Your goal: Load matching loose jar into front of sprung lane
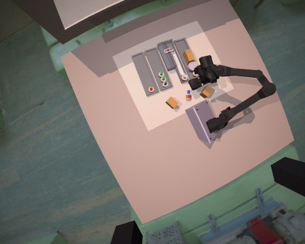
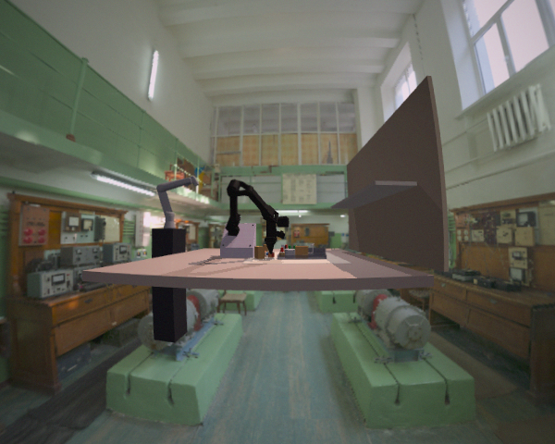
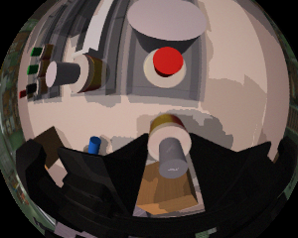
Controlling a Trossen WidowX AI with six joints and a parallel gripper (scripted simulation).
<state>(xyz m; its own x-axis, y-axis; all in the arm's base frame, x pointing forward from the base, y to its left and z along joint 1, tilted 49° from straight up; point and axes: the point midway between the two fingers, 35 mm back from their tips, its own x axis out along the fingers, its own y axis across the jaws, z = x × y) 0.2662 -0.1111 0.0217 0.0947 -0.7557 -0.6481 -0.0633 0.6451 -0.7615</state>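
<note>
My gripper tip is now 110 mm short of the grey disc and 10 mm to the right of it. Also, from my gripper tip: orange box: 180 mm ahead, 10 mm to the left, 10 mm above.
</note>
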